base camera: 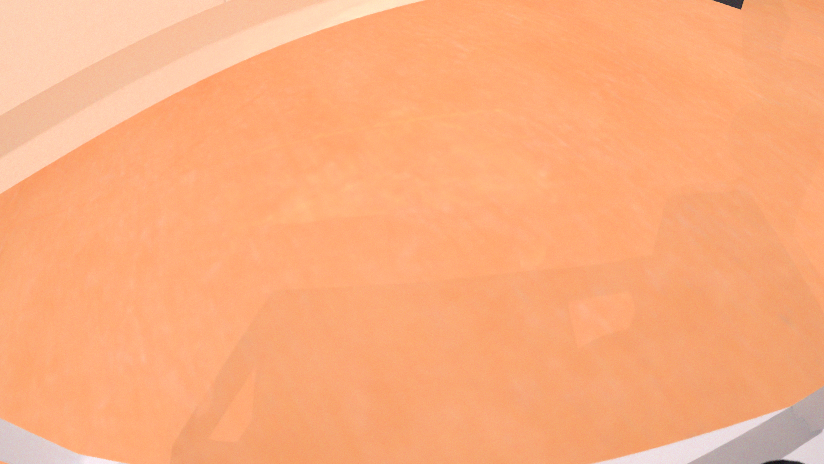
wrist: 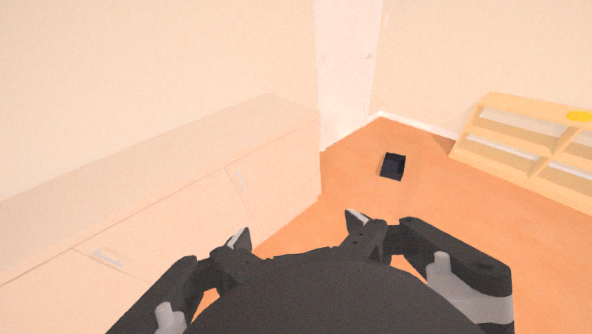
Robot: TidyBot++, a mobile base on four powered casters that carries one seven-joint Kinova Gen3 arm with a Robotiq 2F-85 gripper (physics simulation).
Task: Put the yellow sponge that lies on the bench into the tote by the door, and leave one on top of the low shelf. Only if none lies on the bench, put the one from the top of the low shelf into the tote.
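Note:
A yellow sponge lies on top of the low wooden shelf at the right edge of the wrist view. The bench, a long pale cabinet with doors, runs along the left wall; no sponge shows on the part of its top in view. The dark tote stands on the floor near the door. A dark corner, probably the tote's, shows at the top right of the base view. My gripper is open, with nothing seen between its fingers, and appears in front of the bench and floor.
The bench's end juts out left of the tote. A white skirting board runs along the back wall from the door to the shelf. In the base view, a pale base strip crosses the upper left, and shadows lie on the orange floor.

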